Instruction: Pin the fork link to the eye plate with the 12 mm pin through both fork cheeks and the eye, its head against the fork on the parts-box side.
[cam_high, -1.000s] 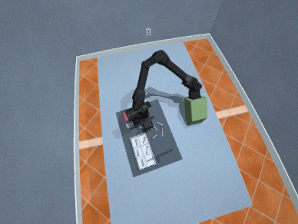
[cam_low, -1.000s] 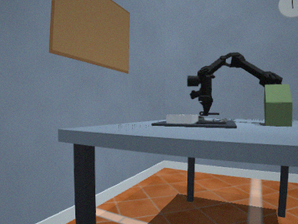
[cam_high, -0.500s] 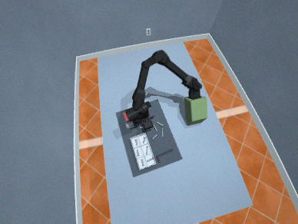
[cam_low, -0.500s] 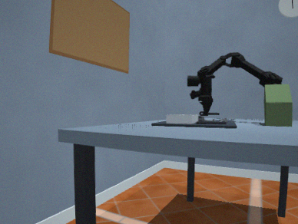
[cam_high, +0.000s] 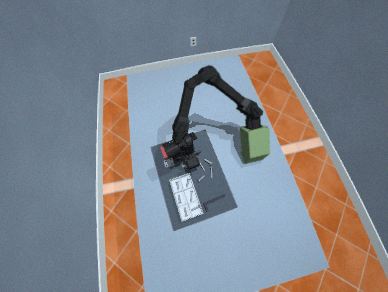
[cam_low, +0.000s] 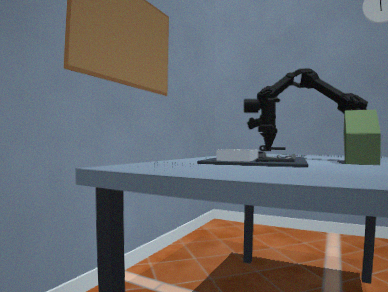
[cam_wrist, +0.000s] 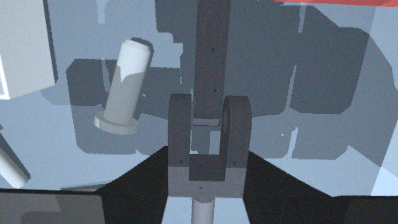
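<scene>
My gripper is now 40 mm short of the eye plate and 50 mm above it. From my hand the other things lie so: thick headed pin 30 mm ahead, 50 mm to the left, 50 mm below; then dark mat 20 mm ahead, 100 mm to the left, 70 mm below; then thin headed pin 50 mm behind, 70 mm to the left, 60 mm below.
</scene>
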